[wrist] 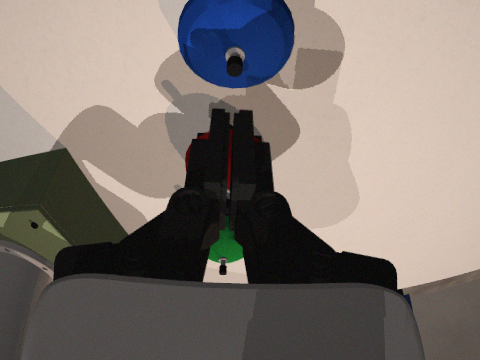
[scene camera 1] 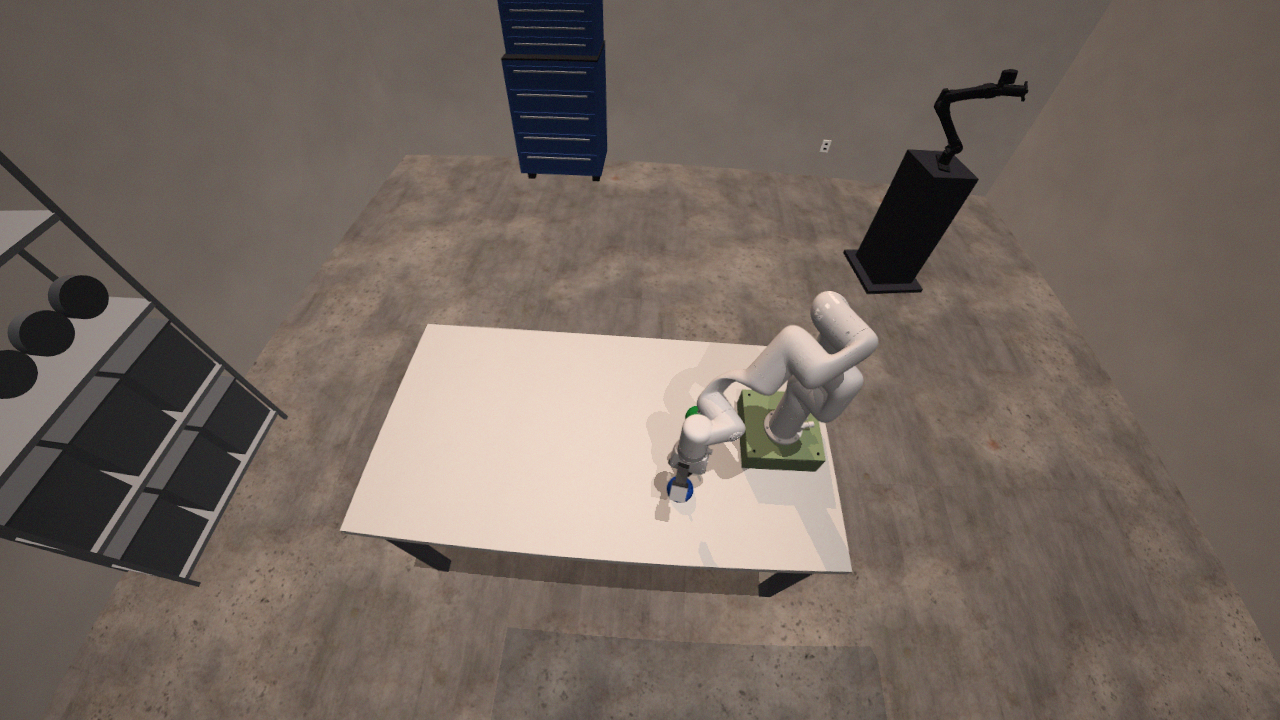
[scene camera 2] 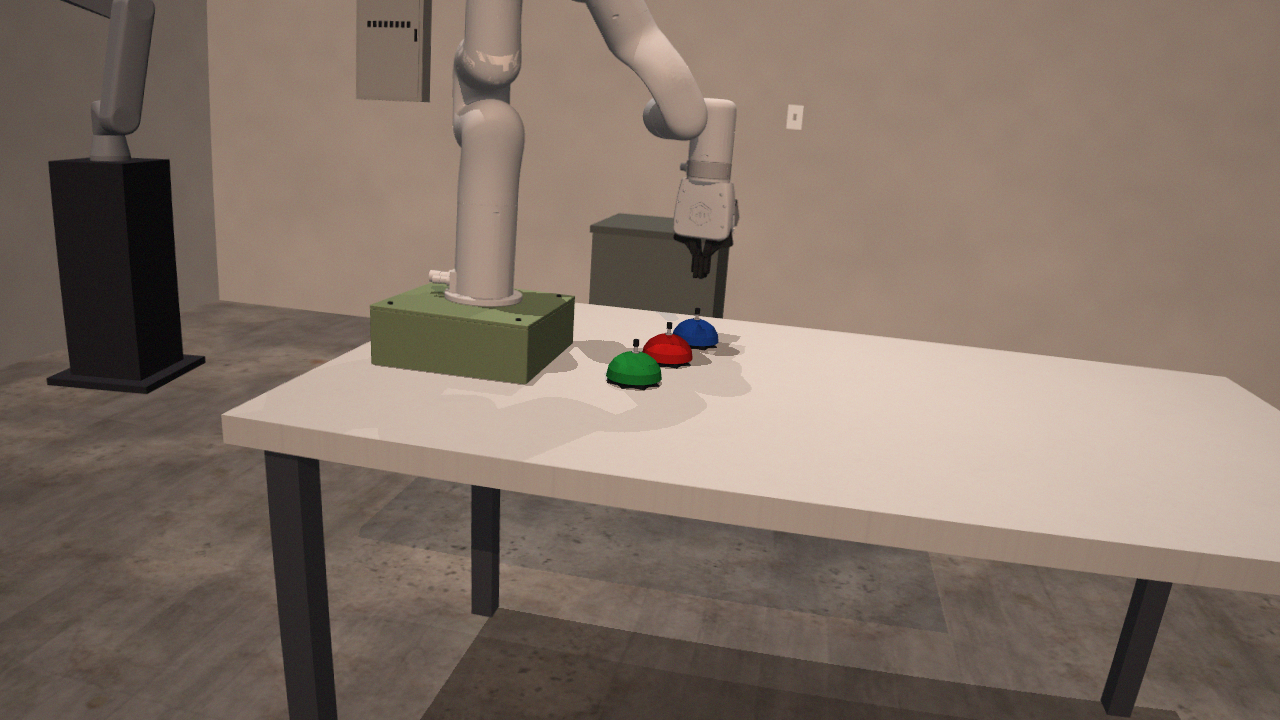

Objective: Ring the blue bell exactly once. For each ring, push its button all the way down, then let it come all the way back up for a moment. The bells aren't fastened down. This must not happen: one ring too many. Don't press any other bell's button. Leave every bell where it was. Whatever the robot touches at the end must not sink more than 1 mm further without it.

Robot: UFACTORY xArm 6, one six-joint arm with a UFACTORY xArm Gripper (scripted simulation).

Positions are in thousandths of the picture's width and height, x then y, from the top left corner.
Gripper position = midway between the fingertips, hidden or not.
Note:
I see my gripper (scene camera 1: 535,660), a blue bell (scene camera 2: 546,465) and a red bell (scene camera 2: 523,487).
My gripper also shows in the wrist view (wrist: 480,379).

